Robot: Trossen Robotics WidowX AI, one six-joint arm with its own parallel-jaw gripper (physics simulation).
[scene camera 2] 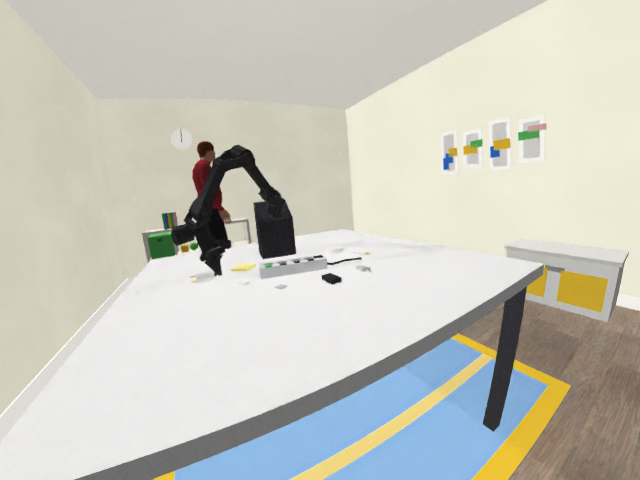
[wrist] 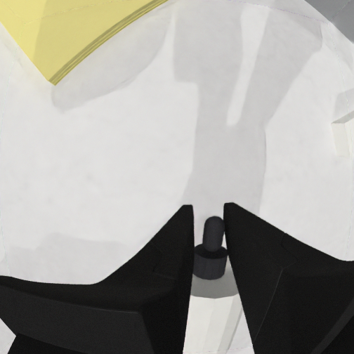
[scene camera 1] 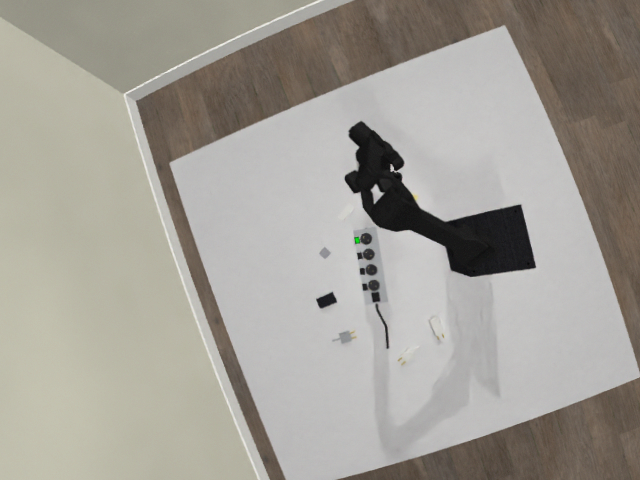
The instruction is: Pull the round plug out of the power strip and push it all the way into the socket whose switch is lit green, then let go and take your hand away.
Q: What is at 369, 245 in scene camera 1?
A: A power strip.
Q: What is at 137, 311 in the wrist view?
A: My gripper.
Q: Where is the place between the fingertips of my gripper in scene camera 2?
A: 220, 275
